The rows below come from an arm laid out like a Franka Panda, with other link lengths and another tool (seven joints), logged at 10 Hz.
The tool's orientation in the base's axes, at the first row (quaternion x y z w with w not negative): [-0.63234 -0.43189 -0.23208 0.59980]
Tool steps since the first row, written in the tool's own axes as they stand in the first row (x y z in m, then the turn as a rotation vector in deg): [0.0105 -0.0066 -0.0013 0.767 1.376 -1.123]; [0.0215 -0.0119 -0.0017 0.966 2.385 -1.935]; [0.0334 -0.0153 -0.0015 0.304 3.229 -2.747]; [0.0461 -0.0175 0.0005 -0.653 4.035 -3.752]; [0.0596 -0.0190 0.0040 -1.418 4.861 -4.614]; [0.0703 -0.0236 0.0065 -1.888 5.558 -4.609]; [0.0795 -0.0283 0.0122 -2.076 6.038 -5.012]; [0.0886 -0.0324 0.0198 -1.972 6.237 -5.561]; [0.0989 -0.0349 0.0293 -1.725 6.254 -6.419]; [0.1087 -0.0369 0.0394 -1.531 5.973 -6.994]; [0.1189 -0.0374 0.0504 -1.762 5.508 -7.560]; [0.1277 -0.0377 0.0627 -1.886 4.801 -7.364]
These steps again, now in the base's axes. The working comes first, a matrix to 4 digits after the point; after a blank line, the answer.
The tool's axes in the first row as the columns of a matrix, in the base's axes (used below as rounded here):
[0.5192 0.8246 -0.2246]
[0.2678 0.0926 0.9590]
[0.8116 -0.5581 -0.1728]

[0.0003 0.0010 0.0124 1.785 -0.744 0.049]; [0.0017 0.0030 0.0244 2.903 -1.376 -0.213]; [0.0051 0.0061 0.0359 3.437 -2.254 -1.081]; [0.0094 0.0112 0.0471 3.831 -3.399 -2.134]; [0.0144 0.0180 0.0583 4.308 -4.354 -3.066]; [0.0156 0.0229 0.0691 4.638 -4.411 -3.838]; [0.0152 0.0304 0.0782 5.027 -4.803 -4.189]; [0.0148 0.0397 0.0866 5.368 -5.284 -4.120]; [0.0160 0.0514 0.0947 5.703 -6.039 -3.781]; [0.0172 0.0635 0.1020 5.701 -6.564 -3.368]; [0.0196 0.0767 0.1087 5.325 -7.212 -3.198]; [0.0211 0.0908 0.1138 4.634 -7.123 -2.938]
